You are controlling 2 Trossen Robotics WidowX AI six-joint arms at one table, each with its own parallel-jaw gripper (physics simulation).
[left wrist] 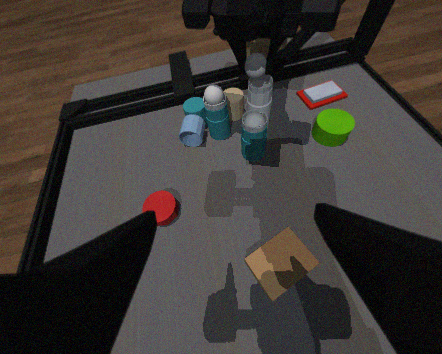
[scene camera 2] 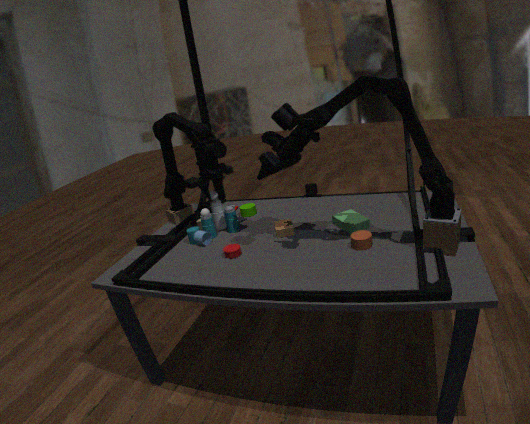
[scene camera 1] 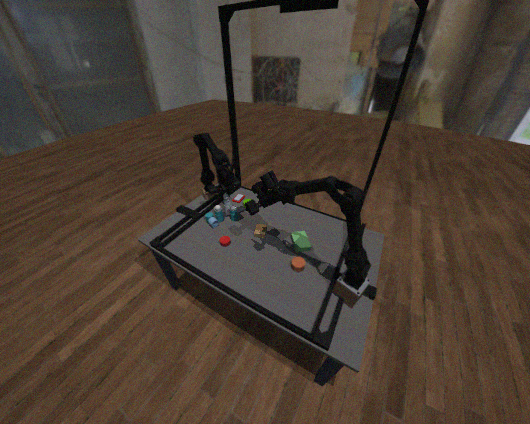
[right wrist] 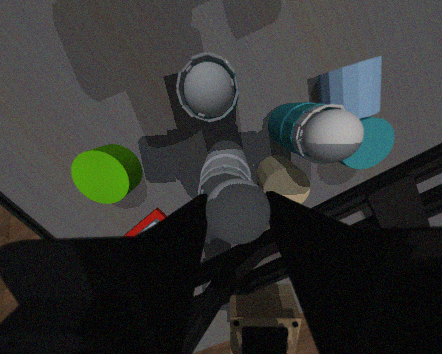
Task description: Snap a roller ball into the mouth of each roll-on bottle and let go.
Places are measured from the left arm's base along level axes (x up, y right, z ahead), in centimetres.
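Pixels of known places: left gripper, fingertip midpoint: (left wrist: 235, 214) (scene camera 2: 265, 175); right gripper, fingertip midpoint: (left wrist: 255, 72) (scene camera 2: 214, 198) (scene camera 1: 226, 197) (right wrist: 236, 199); left arm's base, link origin: (scene camera 2: 443, 214) (scene camera 1: 354, 280); right arm's base, link origin: (left wrist: 266, 31) (scene camera 2: 178, 207) (right wrist: 263, 340).
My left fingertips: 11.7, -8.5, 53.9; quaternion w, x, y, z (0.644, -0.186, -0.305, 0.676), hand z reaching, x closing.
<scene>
Ahead of a thing's pixels: the offset from my left fingertips to its top centre, as dx, dy, dz.
A teal bottle {-13.0, -6.1, +25.8} (scene camera 2: 208, 227) (left wrist: 218, 124) (right wrist: 289, 122) has a white ball {-10.7, -6.1, +25.8} (left wrist: 215, 95) (right wrist: 334, 134) in its mouth. A second teal bottle {-13.0, +1.1, +20.6} (scene camera 2: 231, 221) (left wrist: 254, 146) has a grey ball {-12.2, +1.1, +20.6} (left wrist: 255, 120) (right wrist: 208, 89) sitting inside its rim. A clear bottle {-11.4, +1.9, +27.9} (scene camera 2: 218, 218) (left wrist: 259, 96) (right wrist: 224, 167) stands upright behind them. My right gripper (right wrist: 236, 199) is shut on a grey ball {-6.7, +1.0, +27.3} (left wrist: 255, 65) (right wrist: 238, 216), held just above the clear bottle's mouth; whether they touch is unclear. My left gripper (left wrist: 235, 214) is open and empty, high above the table, right of the bottles in scene camera 2.
Close to the bottles are a light blue cup {-17.2, -11.5, +24.0} (left wrist: 192, 131), a teal cylinder {-16.9, -11.3, +28.8} (right wrist: 372, 142) and a tan cylinder {-16.9, -3.6, +31.4} (left wrist: 234, 104). A green cylinder {-18.5, +16.0, +25.3} (left wrist: 333, 127), a red-edged card {-20.6, +16.0, +36.7} (left wrist: 322, 93), a red disc {-19.4, -14.3, +7.2} (left wrist: 160, 207) and a wooden block {-19.0, +5.2, +0.3} (left wrist: 282, 262) lie around. A green block {-19.0, +15.9, -20.2} (scene camera 2: 351, 220) and an orange cylinder {-18.5, +3.2, -29.5} (scene camera 2: 361, 240) are farther right.
</scene>
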